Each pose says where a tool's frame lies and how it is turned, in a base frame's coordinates. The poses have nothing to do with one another.
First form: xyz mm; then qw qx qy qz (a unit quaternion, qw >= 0).
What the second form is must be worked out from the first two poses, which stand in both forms.
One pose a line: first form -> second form
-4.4 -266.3 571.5 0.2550 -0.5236 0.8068 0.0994 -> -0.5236 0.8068 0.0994 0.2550 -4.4 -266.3 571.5
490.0 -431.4 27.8 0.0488 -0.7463 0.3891 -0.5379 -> -0.7463 0.3891 -0.5379 0.0488 490.0 -431.4 27.8
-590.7 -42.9 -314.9 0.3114 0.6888 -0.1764 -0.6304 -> 0.6888 -0.1764 -0.6304 0.3114 -590.7 -42.9 -314.9
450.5 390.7 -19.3 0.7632 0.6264 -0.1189 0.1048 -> 0.6264 -0.1189 0.1048 0.7632 450.5 390.7 -19.3
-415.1 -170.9 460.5 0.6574 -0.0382 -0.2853 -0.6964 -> -0.0382 -0.2853 -0.6964 0.6574 -415.1 -170.9 460.5
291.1 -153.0 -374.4 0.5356 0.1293 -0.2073 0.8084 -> 0.1293 -0.2073 0.8084 0.5356 291.1 -153.0 -374.4
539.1 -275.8 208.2 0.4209 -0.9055 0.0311 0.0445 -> -0.9055 0.0311 0.0445 0.4209 539.1 -275.8 208.2
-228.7 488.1 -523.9 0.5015 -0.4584 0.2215 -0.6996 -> -0.4584 0.2215 -0.6996 0.5015 -228.7 488.1 -523.9
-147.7 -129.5 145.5 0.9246 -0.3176 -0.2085 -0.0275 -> -0.3176 -0.2085 -0.0275 0.9246 -147.7 -129.5 145.5
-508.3 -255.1 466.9 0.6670 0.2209 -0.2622 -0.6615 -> 0.2209 -0.2622 -0.6615 0.6670 -508.3 -255.1 466.9
